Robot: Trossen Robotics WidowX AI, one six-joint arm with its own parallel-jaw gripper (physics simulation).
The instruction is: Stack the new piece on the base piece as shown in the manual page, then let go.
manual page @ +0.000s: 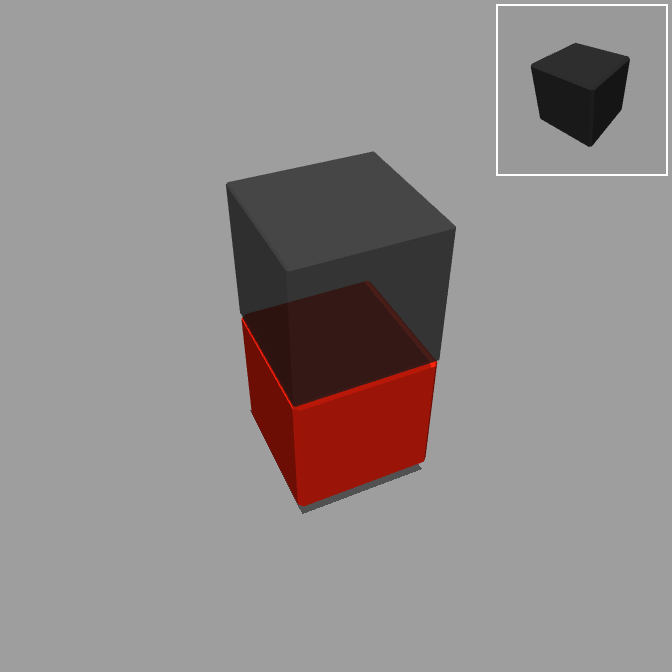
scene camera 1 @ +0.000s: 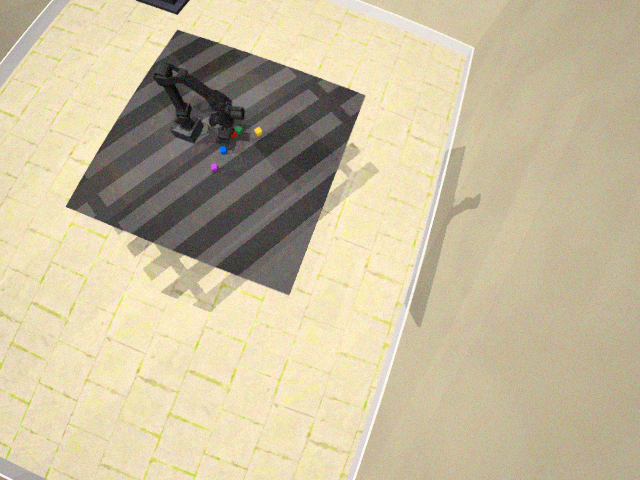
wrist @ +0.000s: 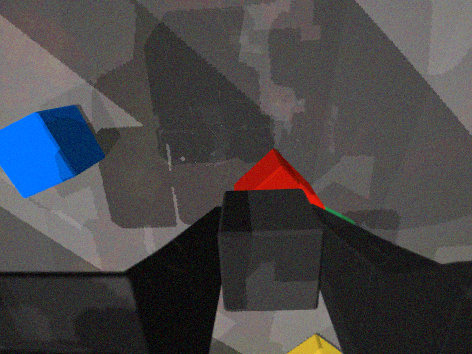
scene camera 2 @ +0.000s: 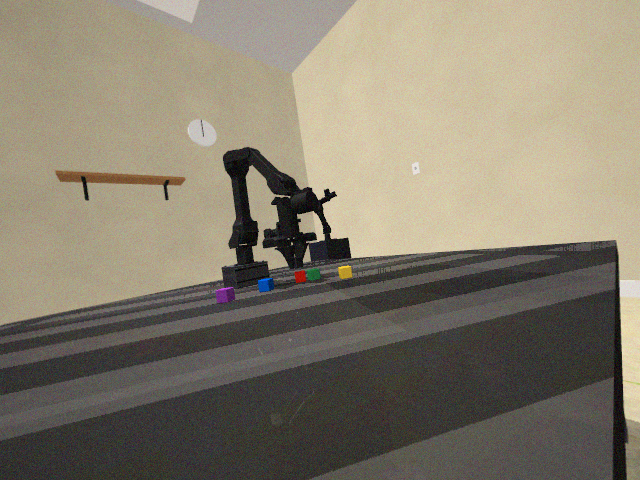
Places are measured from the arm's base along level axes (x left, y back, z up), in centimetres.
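Pixels of known places: gripper, fingertip midpoint: [scene camera 1: 230, 131] [wrist: 263, 215] [scene camera 2: 295, 267]; arm's base, origin of the base link: [scene camera 1: 187, 124] [scene camera 2: 245, 263].
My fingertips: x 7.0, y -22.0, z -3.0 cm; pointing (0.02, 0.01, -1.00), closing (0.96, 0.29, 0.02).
Ahead of a thing's pixels: the offset from my fingertips to its top centre.
My gripper [scene camera 1: 225, 142] [scene camera 2: 295, 265] [wrist: 263, 215] is shut on a dark grey cube @(dx +0.1, dy -0.4, dz +3.2 cm) [wrist: 270, 265], which shows between the fingers in the wrist view. The gripper points down and hangs above the table, close to a red cube @(dx +1.0, dy -0.2, dz -1.3 cm) [scene camera 1: 233, 134] [scene camera 2: 300, 276] [wrist: 272, 172]. In the wrist view the held cube partly covers the red one. A green cube @(dx +4.5, dy -2.4, dz -1.3 cm) [scene camera 1: 238, 129] [scene camera 2: 313, 273] [wrist: 340, 215] lies right beside the red cube and is mostly hidden by a finger in the wrist view. The held cube cannot be told from the dark fingers in the scene views.
A blue cube @(dx -10.5, dy -0.5, dz -1.3 cm) [scene camera 1: 223, 150] [scene camera 2: 265, 284] [wrist: 30, 155] and a purple cube @(dx -21.8, dy -1.1, dz -1.3 cm) [scene camera 1: 214, 167] [scene camera 2: 225, 295] lie on one side of the red cube. A yellow cube @(dx +8.1, dy -12.8, dz -1.3 cm) [scene camera 1: 258, 131] [scene camera 2: 345, 272] [wrist: 316, 346] lies beyond the green one. Another dark arm [scene camera 2: 323, 214] stands in the background.
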